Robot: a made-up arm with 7 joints. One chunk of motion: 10 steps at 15 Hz.
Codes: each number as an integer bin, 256 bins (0 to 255) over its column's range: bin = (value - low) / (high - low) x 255, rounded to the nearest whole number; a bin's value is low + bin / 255 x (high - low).
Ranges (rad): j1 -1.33..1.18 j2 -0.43..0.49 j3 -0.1..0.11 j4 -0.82..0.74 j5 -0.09..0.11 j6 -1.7..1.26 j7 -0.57..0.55
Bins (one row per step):
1: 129 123 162 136 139 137 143
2: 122 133 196 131 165 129 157
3: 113 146 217 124 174 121 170
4: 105 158 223 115 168 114 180
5: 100 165 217 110 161 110 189
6: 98 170 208 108 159 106 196
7: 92 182 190 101 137 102 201
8: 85 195 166 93 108 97 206
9: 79 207 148 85 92 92 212
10: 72 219 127 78 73 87 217
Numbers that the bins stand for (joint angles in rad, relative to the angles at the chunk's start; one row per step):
1: -0.0602 0.0138 0.0334 0.0120 0.0190 -0.1097 0.0581
2: -0.1291 0.0498 0.0614 -0.0186 0.0394 -0.2026 0.1196
3: -0.2177 0.0967 0.0787 -0.0614 0.0465 -0.2955 0.1767
4: -0.2965 0.1400 0.0836 -0.1165 0.0418 -0.3767 0.2206
5: -0.3457 0.1653 0.0787 -0.1471 0.0363 -0.4231 0.2601
6: -0.3654 0.1833 0.0713 -0.1593 0.0347 -0.4696 0.2909
7: -0.4244 0.2266 0.0565 -0.2021 0.0175 -0.5160 0.3128
8: -0.4933 0.2735 0.0367 -0.2511 -0.0053 -0.5740 0.3348
9: -0.5524 0.3168 0.0219 -0.3000 -0.0178 -0.6321 0.3611
10: -0.6213 0.3601 0.0046 -0.3428 -0.0327 -0.6901 0.3831

